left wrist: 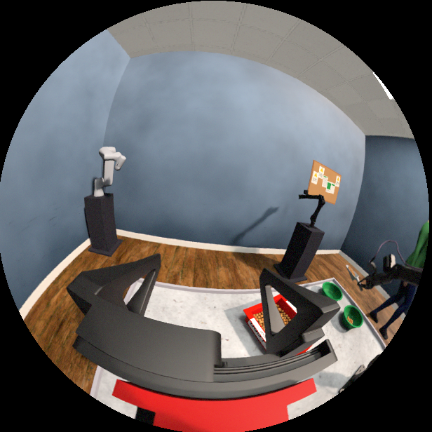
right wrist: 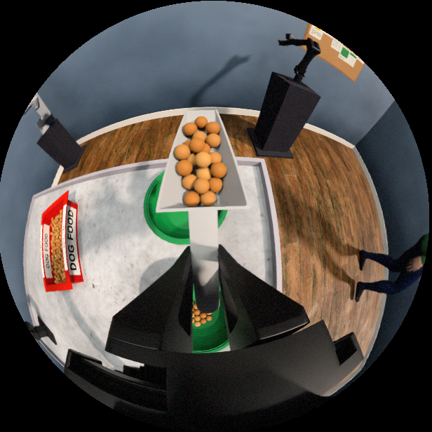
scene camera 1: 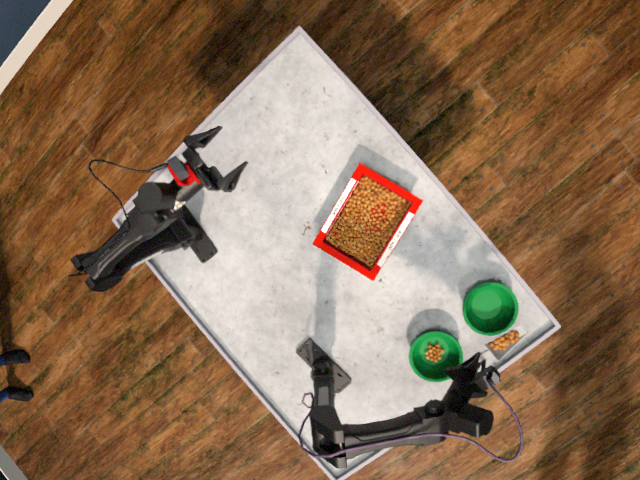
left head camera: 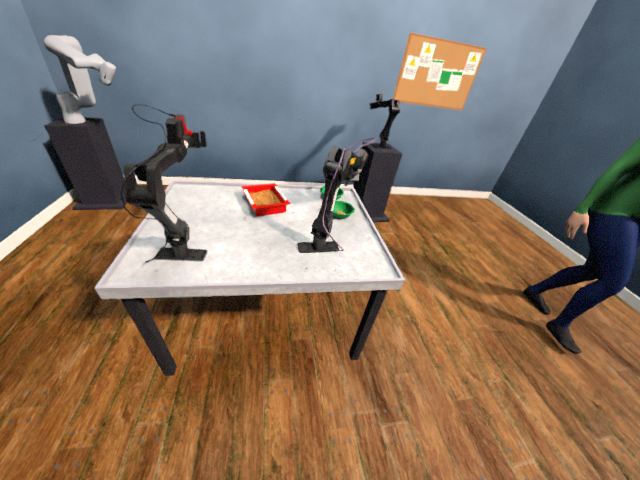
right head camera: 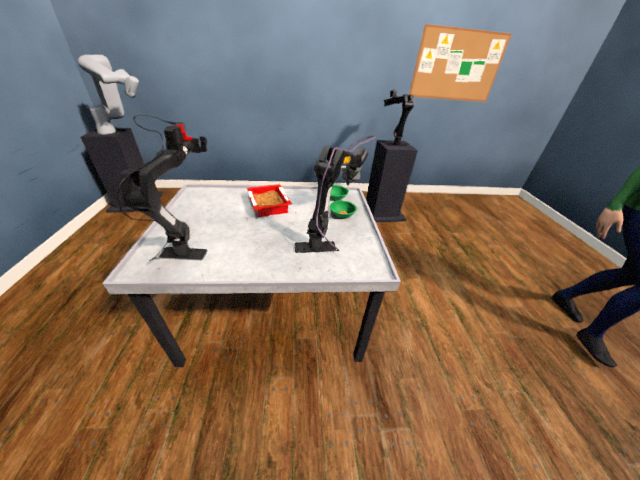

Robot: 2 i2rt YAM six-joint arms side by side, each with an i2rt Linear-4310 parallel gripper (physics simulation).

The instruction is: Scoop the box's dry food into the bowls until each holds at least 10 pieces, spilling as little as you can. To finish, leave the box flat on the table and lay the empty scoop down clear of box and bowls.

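Seen in the pictures: left gripper, fingertip midpoint: (scene camera 1: pixel 234 143) (left head camera: pixel 194 133) (right head camera: pixel 196 139); right gripper, fingertip midpoint: (scene camera 1: pixel 481 355) (left head camera: pixel 344 180) (right head camera: pixel 346 179); left arm's base, origin of the base link: (scene camera 1: pixel 194 233) (left head camera: pixel 182 255) (right head camera: pixel 184 254); right arm's base, origin of the base link: (scene camera 1: pixel 324 365) (left head camera: pixel 318 247) (right head camera: pixel 315 247).
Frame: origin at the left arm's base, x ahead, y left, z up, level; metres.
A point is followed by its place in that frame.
The red box (left head camera: pixel 271 209) {x 0.378, y -0.355, z 0.032 m} (right head camera: pixel 272 210) {x 0.376, y -0.350, z 0.030 m} (scene camera 1: pixel 344 260) {x 0.369, y -0.361, z 0.064 m} (right wrist: pixel 75 245) of dry food lies flat on the table. One green bowl (scene camera 1: pixel 435 376) (right head camera: pixel 343 212) (left wrist: pixel 352 324) holds several pieces. The other green bowl (scene camera 1: pixel 490 310) {x 0.629, y -0.747, z 0.004 m} (left wrist: pixel 332 291) (right wrist: pixel 175 232) shows no pieces in scene camera 1. My right gripper (right wrist: pixel 204 250) is shut on the handle of the grey scoop (right wrist: pixel 204 227) (scene camera 1: pixel 496 352) {x 0.573, y -0.788, z 0.178 m}. The scoop is loaded with several pieces and is held up beside the empty-looking bowl in scene camera 1. My left gripper (scene camera 1: pixel 234 144) {x 0.390, y 0.001, z 0.407 m} (left wrist: pixel 211 268) is open and empty, raised over the table's left part.
A person (left head camera: pixel 610 248) stands at the right of the table (left head camera: pixel 248 286) {x -0.176, y -0.310, z 0.009 m}. A white robot arm (left head camera: pixel 77 77) and a black arm (left head camera: pixel 391 118) stand on dark pedestals behind the table. A cable (scene camera 1: pixel 516 418) loops from my right arm.
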